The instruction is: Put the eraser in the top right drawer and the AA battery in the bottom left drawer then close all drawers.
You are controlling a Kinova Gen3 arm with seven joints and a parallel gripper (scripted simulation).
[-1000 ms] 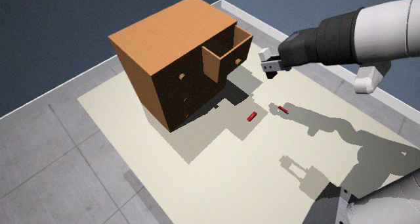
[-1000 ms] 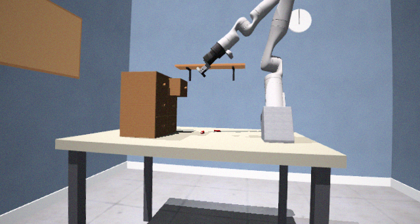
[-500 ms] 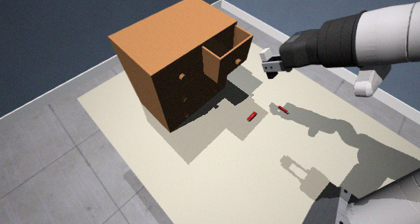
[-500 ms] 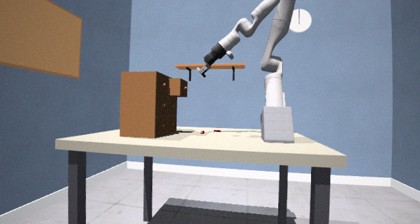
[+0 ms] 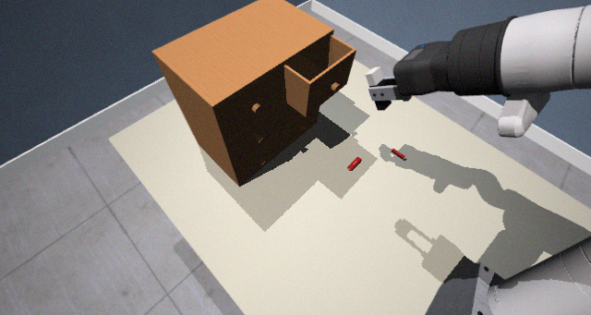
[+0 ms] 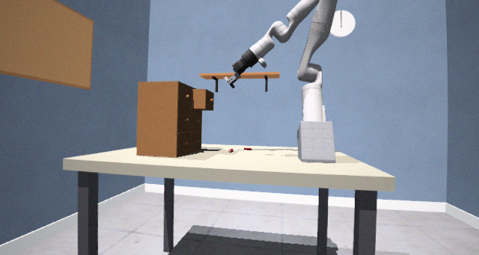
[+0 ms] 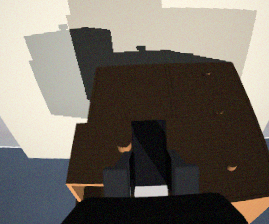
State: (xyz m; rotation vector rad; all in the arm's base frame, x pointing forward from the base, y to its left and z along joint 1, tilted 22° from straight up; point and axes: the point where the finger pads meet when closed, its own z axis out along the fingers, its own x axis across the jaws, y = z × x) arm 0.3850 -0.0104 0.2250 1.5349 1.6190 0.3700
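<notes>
Right now the black-and-white eraser is 10 mm ahead of my hand.
</notes>
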